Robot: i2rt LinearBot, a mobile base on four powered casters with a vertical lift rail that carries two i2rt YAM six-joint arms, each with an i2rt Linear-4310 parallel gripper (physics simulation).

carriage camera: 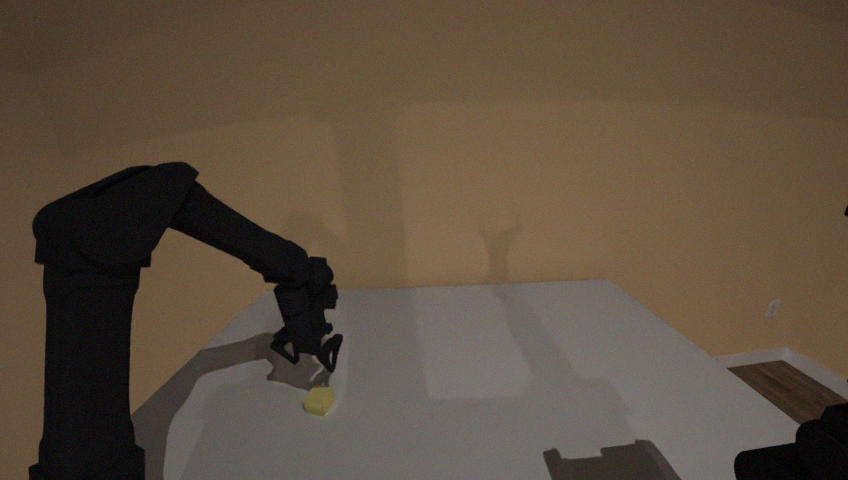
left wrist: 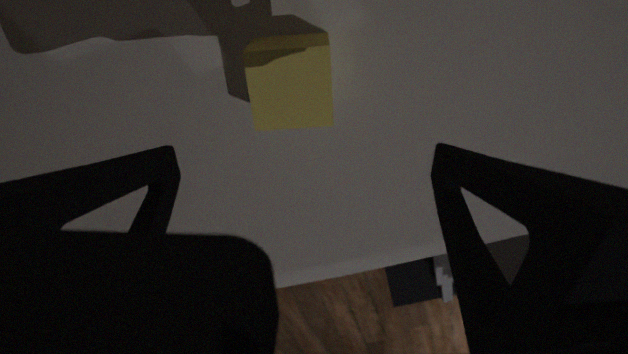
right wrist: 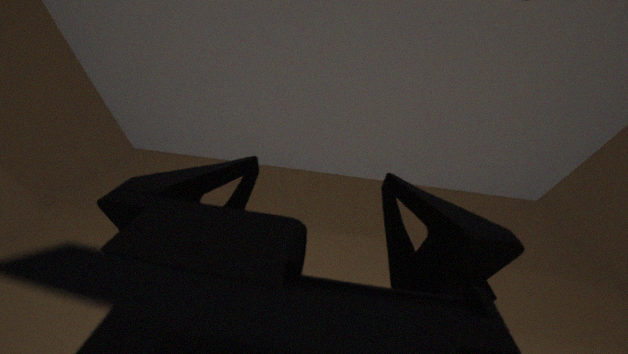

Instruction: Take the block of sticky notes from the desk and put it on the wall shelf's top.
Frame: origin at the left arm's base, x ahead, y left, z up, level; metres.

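Seen in the pictures: left gripper, between the fingertips: (carriage camera: 314,366) (left wrist: 302,159); right gripper, between the fingertips: (right wrist: 320,171).
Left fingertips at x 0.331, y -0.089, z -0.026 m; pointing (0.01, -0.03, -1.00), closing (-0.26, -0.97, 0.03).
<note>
A point is followed by its place in that frame.
The block of sticky notes (carriage camera: 318,400) {x 0.314, y -0.087, z -0.110 m} (left wrist: 293,92) {x 0.329, y -0.080, z -0.110 m} is a small yellow block lying on the white desk (carriage camera: 464,428) {x 0.275, y -0.411, z -0.148 m} (left wrist: 380,200) {x 0.208, y -0.114, z -0.148 m}. My left gripper (carriage camera: 314,364) {x 0.331, y -0.089, z -0.026 m} (left wrist: 302,159) {x 0.331, y -0.089, z -0.026 m} is open and empty, with its fingers pointing down above the desk. In the left wrist view the block lies beyond the fingertips, toward the top of the picture, a little left of the middle between them. My right gripper (right wrist: 320,171) {x 0.022, y -0.693, z 0.441 m} is open and empty, held up away from the block. The wall shelf does not show in these views.
A tan wall (carriage camera: 535,178) {x 0.964, y -0.781, z 0.284 m} (right wrist: 340,215) {x 0.965, y -0.815, z 1.130 m} rises behind the desk, with a wall outlet (carriage camera: 772,308) {x 1.013, y -2.273, z -0.463 m} at the right. Wooden floor (carriage camera: 791,386) {x 0.829, y -2.363, z -0.868 m} (left wrist: 330,310) {x -0.901, y 0.191, z -0.868 m} shows past the desk's edges. Part of the right arm (carriage camera: 791,452) {x 0.034, y -0.685, z 0.141 m} is at the lower right. Arm shadows fall on desk and wall.
</note>
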